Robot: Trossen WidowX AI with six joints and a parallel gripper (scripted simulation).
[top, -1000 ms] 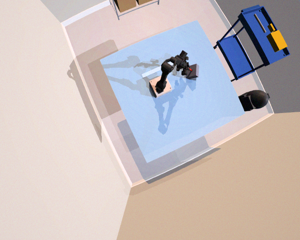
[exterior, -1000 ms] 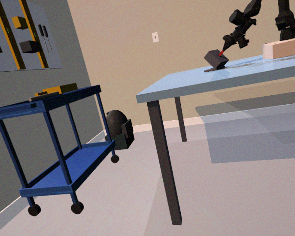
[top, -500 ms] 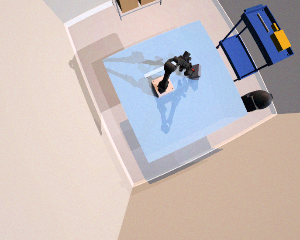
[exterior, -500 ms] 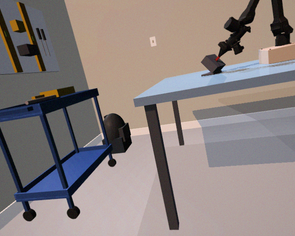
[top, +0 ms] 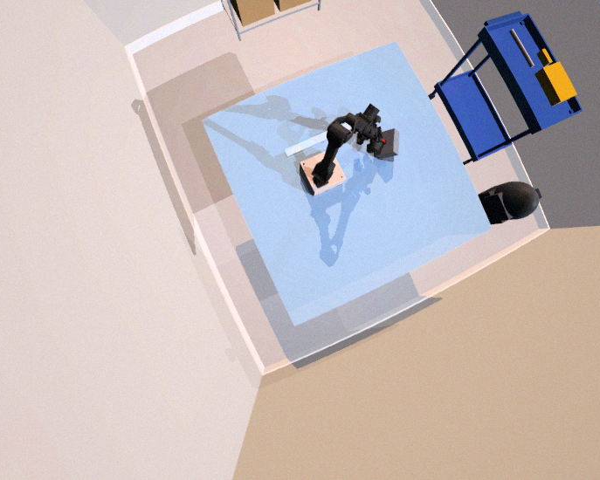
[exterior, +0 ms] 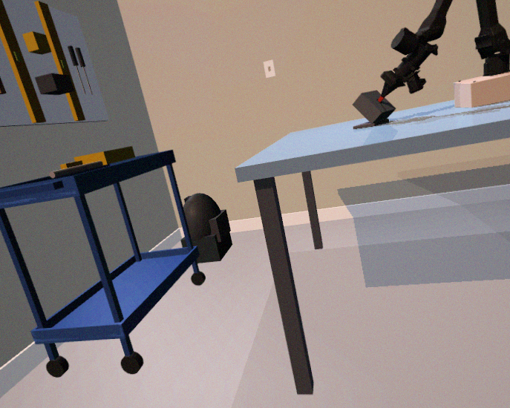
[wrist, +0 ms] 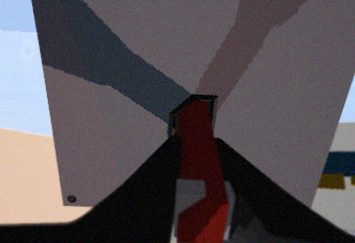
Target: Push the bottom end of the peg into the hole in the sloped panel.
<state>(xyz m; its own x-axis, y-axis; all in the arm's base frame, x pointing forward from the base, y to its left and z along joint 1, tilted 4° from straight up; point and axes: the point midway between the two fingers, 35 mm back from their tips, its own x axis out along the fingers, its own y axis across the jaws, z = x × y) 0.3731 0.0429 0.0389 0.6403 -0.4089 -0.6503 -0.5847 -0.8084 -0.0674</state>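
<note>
Now: gripper tip 30 mm short of the grey sloped panel, 20 mm to the left of it and 30 mm above it. Also, from my gripper tip: red peg (10 mm behind, 10 mm to the left, 10 mm above).
</note>
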